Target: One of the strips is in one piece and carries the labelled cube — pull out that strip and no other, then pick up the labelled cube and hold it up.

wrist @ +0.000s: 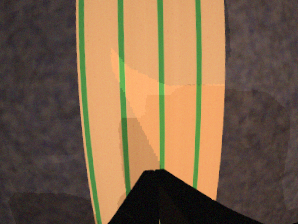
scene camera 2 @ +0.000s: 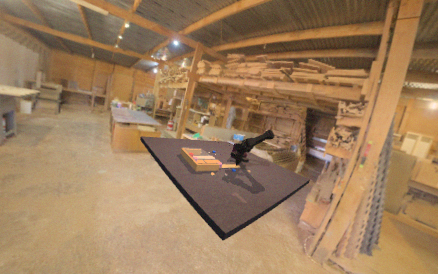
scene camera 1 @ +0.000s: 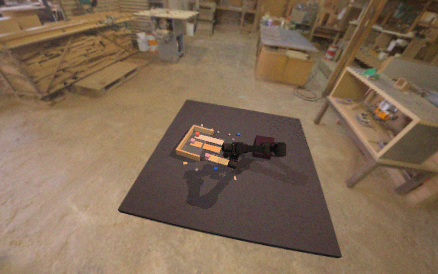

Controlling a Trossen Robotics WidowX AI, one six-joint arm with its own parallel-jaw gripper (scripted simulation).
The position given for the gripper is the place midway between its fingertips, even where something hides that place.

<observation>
In view: the gripper (wrist: 153,179) and a strip (wrist: 151,87).
</observation>
